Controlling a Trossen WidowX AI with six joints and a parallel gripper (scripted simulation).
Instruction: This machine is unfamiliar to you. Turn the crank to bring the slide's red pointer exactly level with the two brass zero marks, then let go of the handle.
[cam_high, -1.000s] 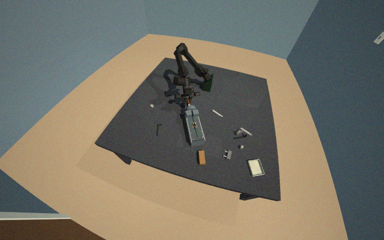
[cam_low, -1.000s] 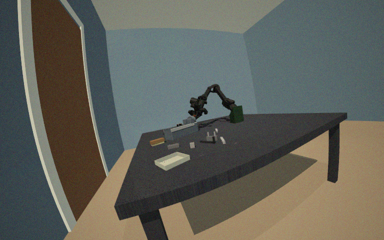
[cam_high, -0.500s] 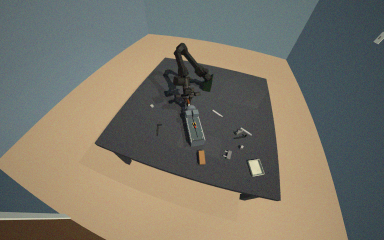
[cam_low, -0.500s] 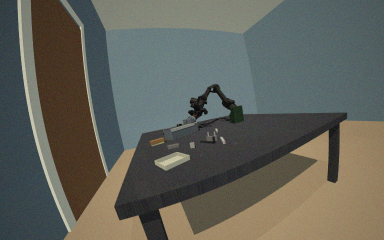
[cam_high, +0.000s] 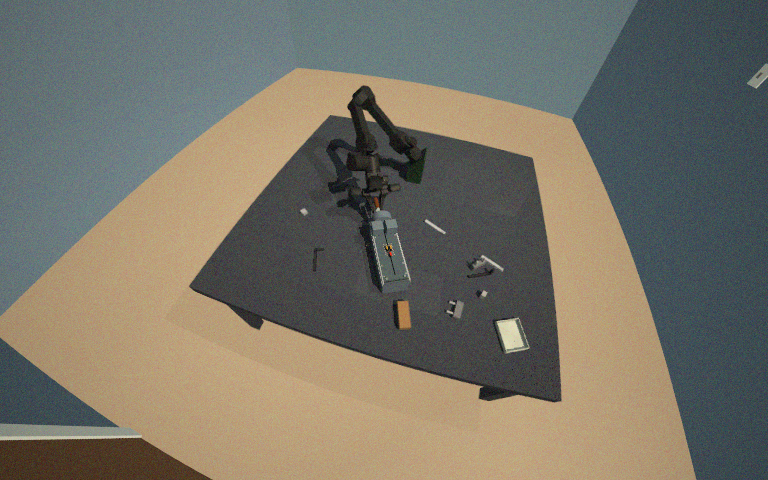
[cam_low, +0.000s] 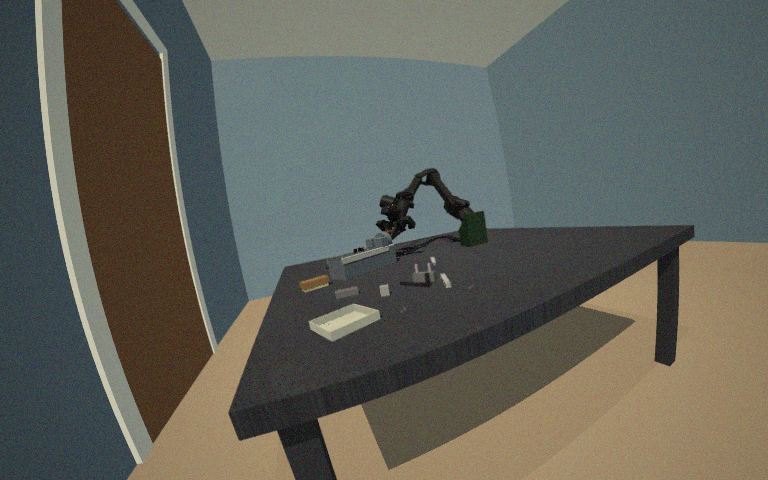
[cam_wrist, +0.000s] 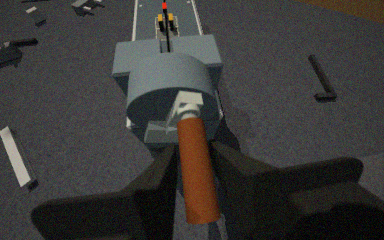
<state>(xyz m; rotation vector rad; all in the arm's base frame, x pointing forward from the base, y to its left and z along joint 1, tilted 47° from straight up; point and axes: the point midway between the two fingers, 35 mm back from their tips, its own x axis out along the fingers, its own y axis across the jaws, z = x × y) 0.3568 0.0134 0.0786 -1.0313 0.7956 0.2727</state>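
My gripper tip is now 2 cm below the crank. Round my gripper tip: orange crank handle 3 cm above, 2 cm behind, 1 cm to the right; then red pointer 15 cm ahead, 12 cm to the left; then orange block 31 cm ahead, 23 cm to the left, 7 cm below.
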